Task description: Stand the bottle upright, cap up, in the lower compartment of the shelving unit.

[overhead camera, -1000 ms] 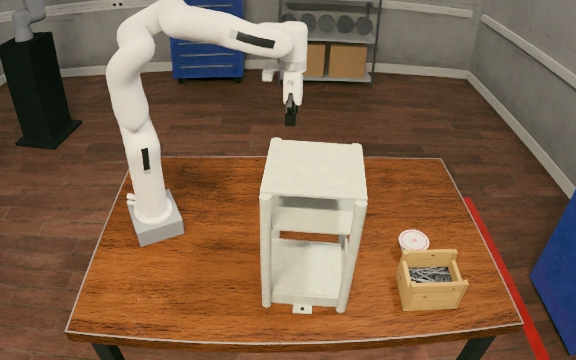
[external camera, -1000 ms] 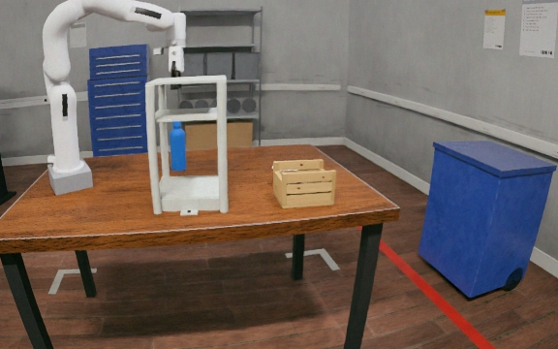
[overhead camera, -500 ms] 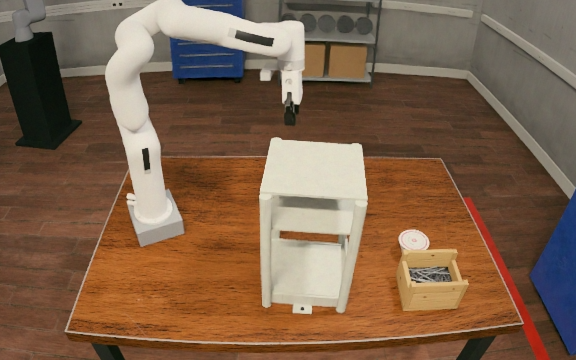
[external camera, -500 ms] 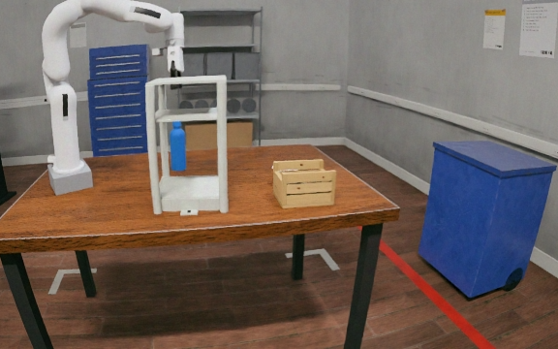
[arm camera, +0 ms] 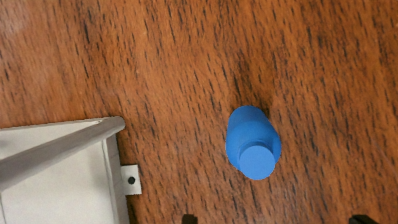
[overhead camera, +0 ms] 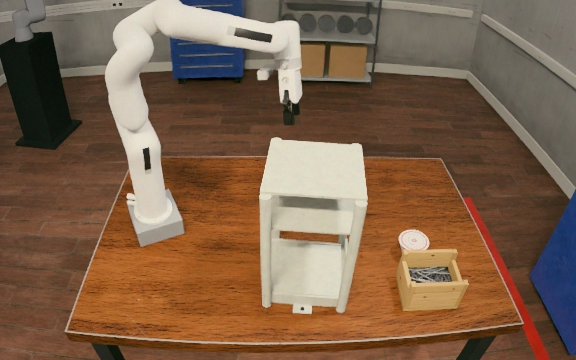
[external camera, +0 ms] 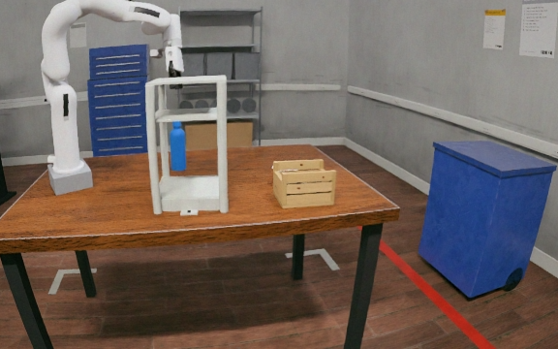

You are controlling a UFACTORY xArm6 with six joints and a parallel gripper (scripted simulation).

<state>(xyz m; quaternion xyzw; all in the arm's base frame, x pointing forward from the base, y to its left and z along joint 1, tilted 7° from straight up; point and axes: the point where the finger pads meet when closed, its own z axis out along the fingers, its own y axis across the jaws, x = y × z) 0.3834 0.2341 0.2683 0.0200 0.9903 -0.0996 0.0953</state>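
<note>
Right now the blue bottle is 210 mm below my hand. Also, from my hand: shelving unit: 100 mm ahead, 320 mm to the right, 150 mm below; then white round disc: 410 mm ahead, 180 mm to the right, 300 mm below; then wooden crate: 450 mm ahead, 330 mm to the right, 290 mm below.
</note>
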